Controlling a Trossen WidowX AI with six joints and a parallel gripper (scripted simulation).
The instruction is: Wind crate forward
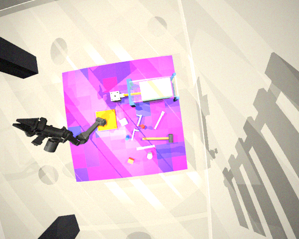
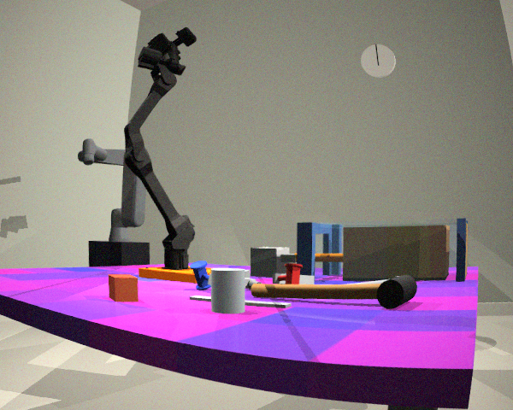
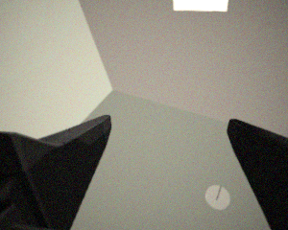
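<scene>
Now: the red-knobbed winch handle 78 cm below my gripper tip, 48 cm ahead of it and 13 cm to the right of it. From my gripper tip the other things lie so: hand winch 77 cm below, 28 cm ahead, 18 cm to the left; then blue knob 77 cm below, 32 cm ahead, 27 cm to the right; then blue frame 69 cm below, 46 cm ahead, 17 cm to the left.
</scene>
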